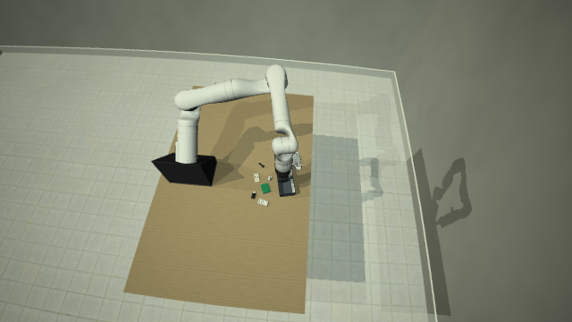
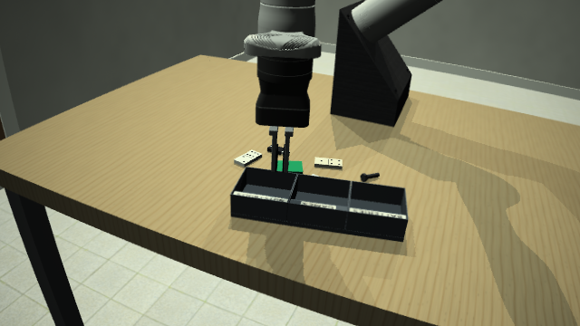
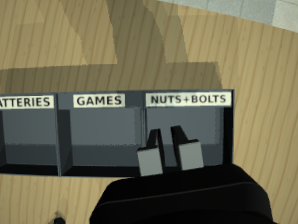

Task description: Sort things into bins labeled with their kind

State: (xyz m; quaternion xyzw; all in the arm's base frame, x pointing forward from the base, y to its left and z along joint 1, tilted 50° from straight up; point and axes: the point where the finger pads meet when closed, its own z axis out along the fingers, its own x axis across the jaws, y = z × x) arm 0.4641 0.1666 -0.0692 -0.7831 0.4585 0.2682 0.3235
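The black three-part bin lies 2 cm behind my hand, 6 cm to the left of it and 7 cm below it. Also, from my hand: flat green piece 11 cm behind, 4 cm to the right, 8 cm below; domino 17 cm behind, 1 cm to the left, 8 cm below; small white thing 9 cm behind, 2 cm to the left, 8 cm below.
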